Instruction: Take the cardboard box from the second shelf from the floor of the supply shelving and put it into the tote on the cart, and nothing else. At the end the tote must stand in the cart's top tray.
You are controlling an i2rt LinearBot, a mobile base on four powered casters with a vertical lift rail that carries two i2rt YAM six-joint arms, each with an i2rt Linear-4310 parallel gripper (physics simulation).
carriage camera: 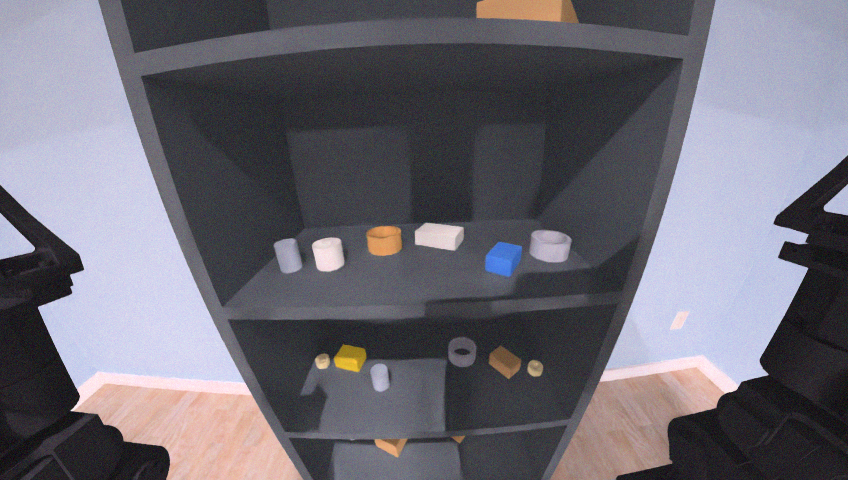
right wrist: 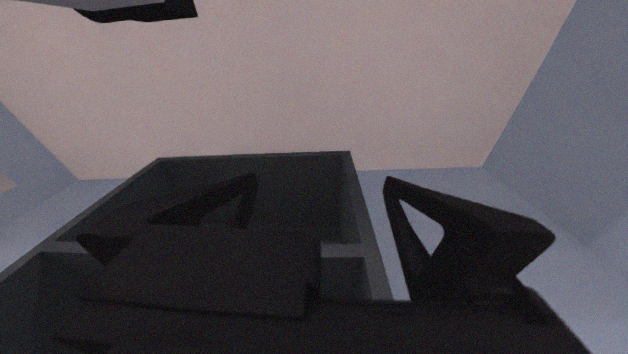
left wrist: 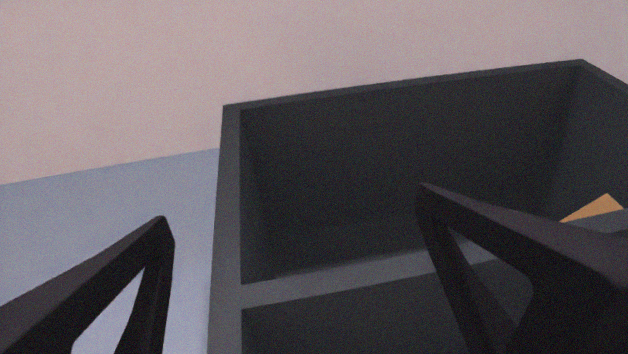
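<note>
The supply shelving stands in front. A small brown cardboard box sits turned at an angle on its second shelf from the floor, right of the middle, between a grey ring and a small tan round piece. My left gripper is open and empty, its fingers pointing at the upper part of the shelving and the wall. My right gripper is open and empty, high by the shelving's upper right side. Both grippers are apart from the box. The tote and the cart do not show in these views.
The same shelf holds a yellow block, a grey cylinder and the grey ring. Above stand a blue block, a white block and round containers. A larger cardboard box is higher up. Black arms flank the shelving.
</note>
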